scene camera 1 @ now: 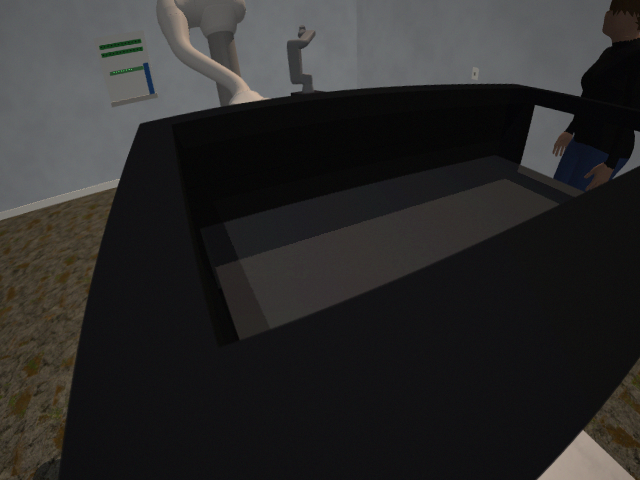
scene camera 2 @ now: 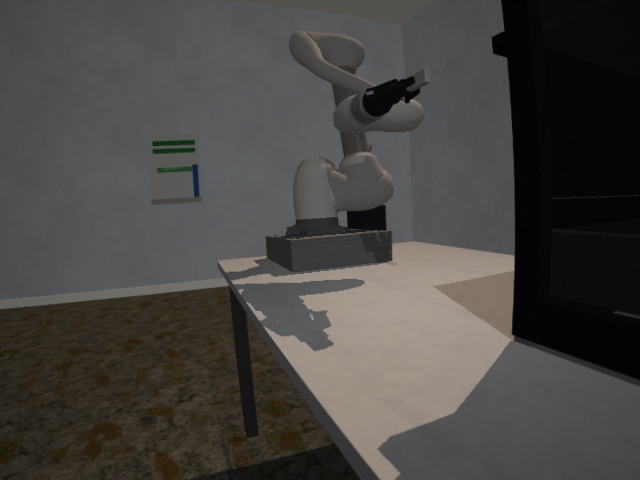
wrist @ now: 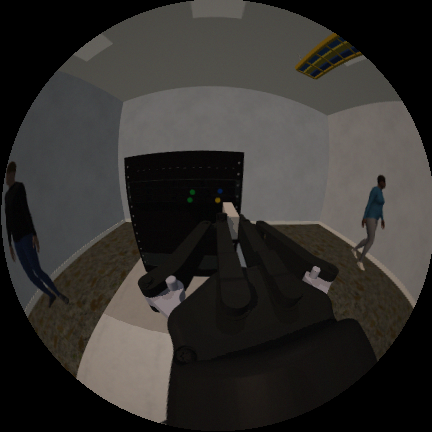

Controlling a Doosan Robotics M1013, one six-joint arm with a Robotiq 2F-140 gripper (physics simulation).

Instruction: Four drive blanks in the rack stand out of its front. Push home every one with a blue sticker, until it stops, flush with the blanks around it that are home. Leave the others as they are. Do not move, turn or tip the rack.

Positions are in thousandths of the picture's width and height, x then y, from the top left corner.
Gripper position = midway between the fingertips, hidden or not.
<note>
In view: the gripper (scene camera 2: 668,157) and a black rack (scene camera 1: 562,578).
The black rack is seen too in scene camera 2 (scene camera 2: 885,153) and in the wrist view (wrist: 383,473). The gripper shows as well in the wrist view (wrist: 524,487).
</note>
